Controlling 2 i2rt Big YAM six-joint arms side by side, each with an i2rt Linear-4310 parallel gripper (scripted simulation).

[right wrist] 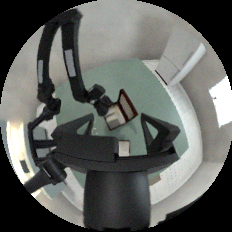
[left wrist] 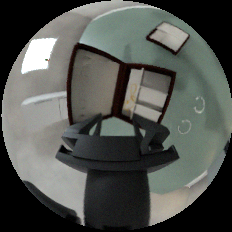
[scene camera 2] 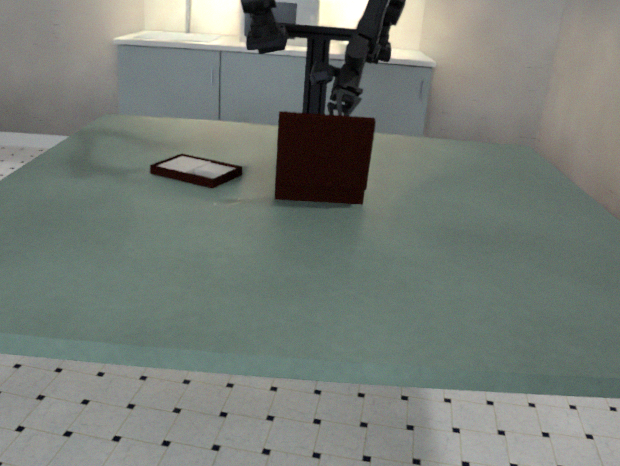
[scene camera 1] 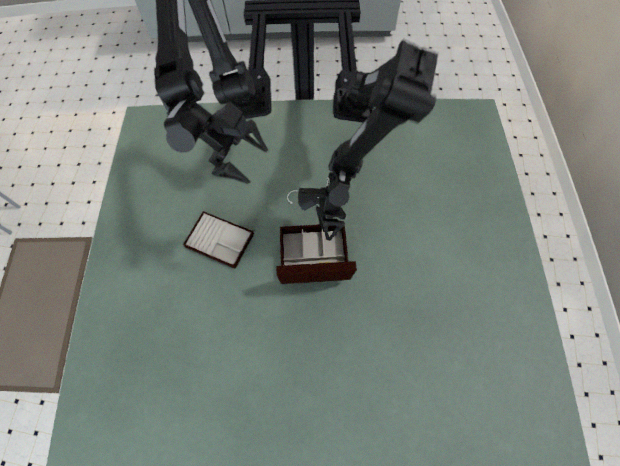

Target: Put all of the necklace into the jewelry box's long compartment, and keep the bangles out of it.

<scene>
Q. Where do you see a shallow tray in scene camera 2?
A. At 182,162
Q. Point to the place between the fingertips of my right gripper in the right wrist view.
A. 117,115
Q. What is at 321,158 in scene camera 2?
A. A jewelry box.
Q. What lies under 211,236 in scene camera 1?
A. A shallow tray.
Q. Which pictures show my right gripper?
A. The right wrist view and scene camera 1 only.
</scene>
